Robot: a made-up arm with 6 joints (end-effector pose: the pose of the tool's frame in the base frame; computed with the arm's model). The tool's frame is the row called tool. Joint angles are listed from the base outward.
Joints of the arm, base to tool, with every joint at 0 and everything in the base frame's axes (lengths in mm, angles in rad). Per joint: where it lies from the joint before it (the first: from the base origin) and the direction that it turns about. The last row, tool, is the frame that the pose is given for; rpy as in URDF.
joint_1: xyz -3 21 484 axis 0 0 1
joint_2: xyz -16 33 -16 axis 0 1 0
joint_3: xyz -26 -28 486 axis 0 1 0
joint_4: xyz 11 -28 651 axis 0 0 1
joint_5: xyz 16 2 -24 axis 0 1 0
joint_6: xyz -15 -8 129 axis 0 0 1
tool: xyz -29 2 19 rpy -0.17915 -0.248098 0.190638
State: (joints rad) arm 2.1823 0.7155 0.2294 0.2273 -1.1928 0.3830
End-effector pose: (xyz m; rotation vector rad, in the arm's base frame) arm -0.3680 0.6610 1.3247 0.7563 -0.3297 2.7033
Working (the frame after each row of the table, in the pose's form):
after joint_1: -0.0030 0.0210 0.4840 0.0000 0.0000 2.1823
after joint_2: -0.0208 -0.0110 0.4680 -0.7743 0.4028 2.0712
after joint_3: -0.1697 0.2500 0.8519 -1.0162 0.5286 1.9884
after joint_4: -0.4533 0.7033 1.2243 -0.9923 0.6692 2.1868
after joint_5: -0.4518 0.6915 1.1980 0.3905 0.0795 2.2695
after joint_6: -0.3975 0.6768 1.3153 0.4352 0.0040 2.6463

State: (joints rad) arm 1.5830 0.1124 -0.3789 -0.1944 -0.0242 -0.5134
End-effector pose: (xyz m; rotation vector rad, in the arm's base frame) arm 0.0075 -0.1830 1.6970 0.2315 -0.4663 0.9800
Working (the frame after each row of the table, in the pose's form):
after joint_1: -0.0030 0.0210 0.4840 0.0000 0.0000 1.5830
after joint_2: -0.0358 0.0046 0.4680 -0.0890 0.0879 1.5812
after joint_3: -0.0082 0.0336 0.9538 0.2108 -0.2083 1.5728
after joint_4: 0.0218 -0.1269 1.5848 0.2244 -0.1822 1.3798
after joint_5: 0.0227 -0.1050 1.5658 0.2412 -0.2024 1.3775
after joint_6: 0.0277 -0.1575 1.6848 0.2710 -0.1280 0.8683

